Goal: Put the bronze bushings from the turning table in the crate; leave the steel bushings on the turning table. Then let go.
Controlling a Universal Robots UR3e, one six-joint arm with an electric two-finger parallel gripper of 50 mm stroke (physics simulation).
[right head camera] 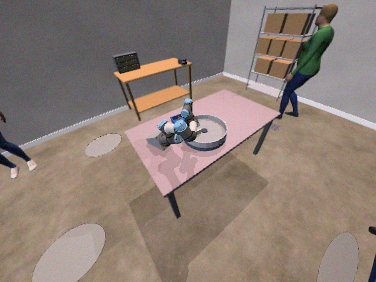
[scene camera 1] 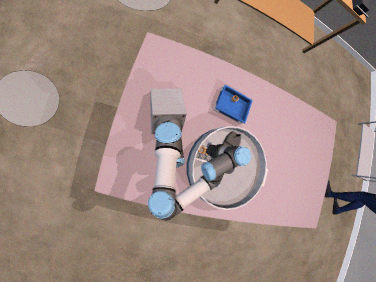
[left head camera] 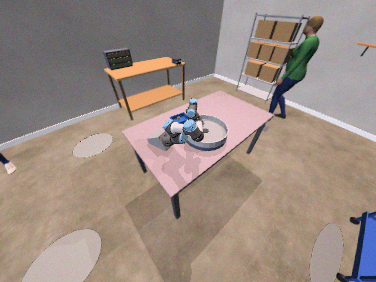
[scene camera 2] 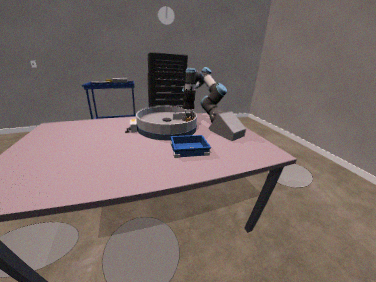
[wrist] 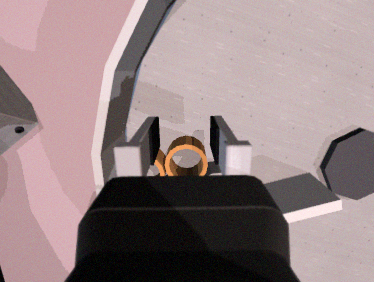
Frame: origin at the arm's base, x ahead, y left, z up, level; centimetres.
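Seen in the pictures: gripper, fingertip midpoint: (scene camera 1: 211, 147) (scene camera 2: 188, 118) (wrist: 184, 131); arm's base at its link origin: (right head camera: 165, 139) (left head camera: 167, 139) (scene camera 2: 220, 119).
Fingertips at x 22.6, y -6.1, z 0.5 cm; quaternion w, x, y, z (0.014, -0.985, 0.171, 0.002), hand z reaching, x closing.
Observation:
Pixels of each thing's top centre, then the offset from my fingertips to it. "spot": a spot on its surface instead.
- upright bronze bushing at its top centre: (wrist: 186, 165) dx -0.9, dy -2.6, dz -0.4 cm
- second bronze bushing at its top centre: (wrist: 143, 175) dx -4.2, dy -2.2, dz -0.4 cm
- blue crate at its top centre: (scene camera 2: 189, 141) (scene camera 1: 235, 103) (left head camera: 180, 117) dx +10.9, dy +25.8, dz -3.2 cm
- dark bar at a spot on its surface: (wrist: 305, 192) spot: dx +7.0, dy -7.7, dz +0.1 cm
- dark central hub at its top centre: (wrist: 361, 166) dx +12.8, dy -8.6, dz -2.1 cm
- small white box at its top centre: (scene camera 2: 133, 121) dx +36.1, dy -10.6, dz -2.4 cm
My gripper (wrist: 184, 131) (scene camera 2: 189, 111) is open, low over the left part of the turning table (scene camera 1: 240, 185) (scene camera 2: 165, 131) (wrist: 260, 75). In the wrist view, an upright bronze bushing (wrist: 186, 140) lies between the open fingers, towards the palm. A second bronze bushing (wrist: 160, 161) shows partly behind the left finger. In scene camera 1, bronze bushings (scene camera 1: 202, 149) show beside the gripper; greyish steel ones near them are hard to tell apart. The blue crate (scene camera 1: 235, 116) (scene camera 2: 192, 150) (left head camera: 179, 118) stands near the turning table and holds one bronze bushing (scene camera 1: 235, 98). The palm hides part of the group.
The turning table has a raised wall, a dark bar (wrist: 305, 192) and a dark central hub (wrist: 352, 165). The grey sloped base block (scene camera 1: 168, 101) (scene camera 2: 227, 126) stands near the crate. A small white box (scene camera 2: 133, 125) sits by the turning table's outer wall. A person (left head camera: 303, 55) stands beyond the table.

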